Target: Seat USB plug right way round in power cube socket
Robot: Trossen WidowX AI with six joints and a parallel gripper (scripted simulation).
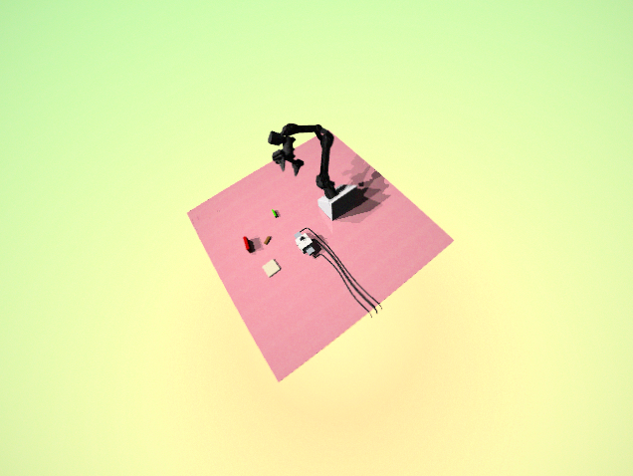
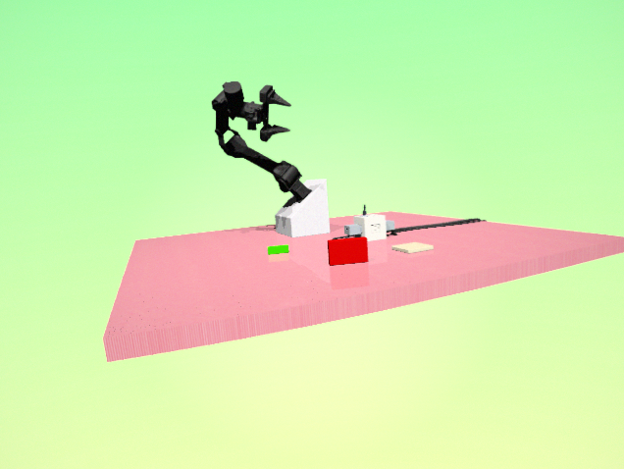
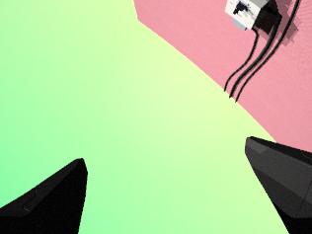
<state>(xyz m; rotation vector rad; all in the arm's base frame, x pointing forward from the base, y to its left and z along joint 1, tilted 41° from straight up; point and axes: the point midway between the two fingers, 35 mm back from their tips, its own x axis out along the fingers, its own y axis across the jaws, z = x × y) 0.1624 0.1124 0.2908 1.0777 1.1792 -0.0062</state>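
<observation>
My gripper tip is 320 mm above the dark USB plug, 200 mm to the right of it and 80 mm short of it. The rest, counted from my gripper tip: USB socket 340 mm below, 200 mm to the left, 80 mm ahead; then small brown block 400 mm below, 270 mm ahead, 50 mm to the left; then green block 400 mm below, 150 mm ahead, 100 mm to the right.
</observation>
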